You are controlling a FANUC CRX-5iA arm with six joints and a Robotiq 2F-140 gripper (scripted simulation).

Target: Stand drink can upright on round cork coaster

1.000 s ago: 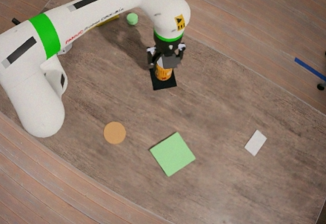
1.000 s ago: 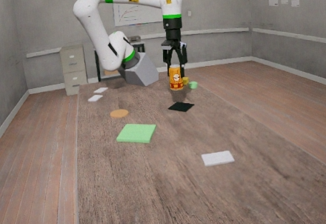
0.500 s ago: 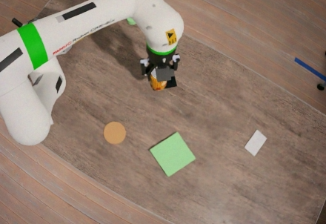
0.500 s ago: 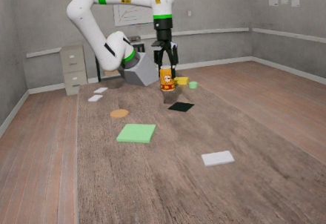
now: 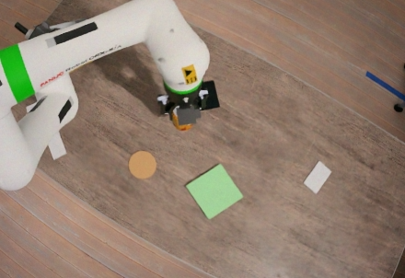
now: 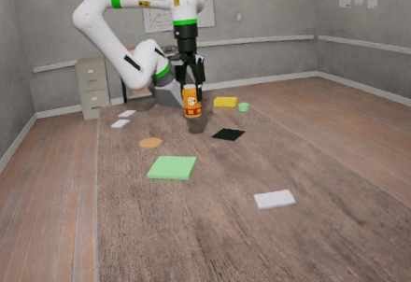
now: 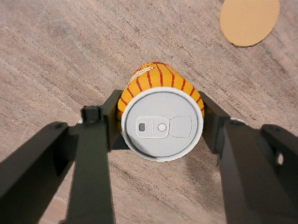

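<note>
My hand is 20 cm above the round cork coaster, 18 cm to the left of it and 6 cm past it. Also, from my hand: orange drink can: 3 cm below; then green square pad: 20 cm below, 20 cm ahead, 14 cm to the right; then black square coaster: 21 cm below, 15 cm to the left.
</note>
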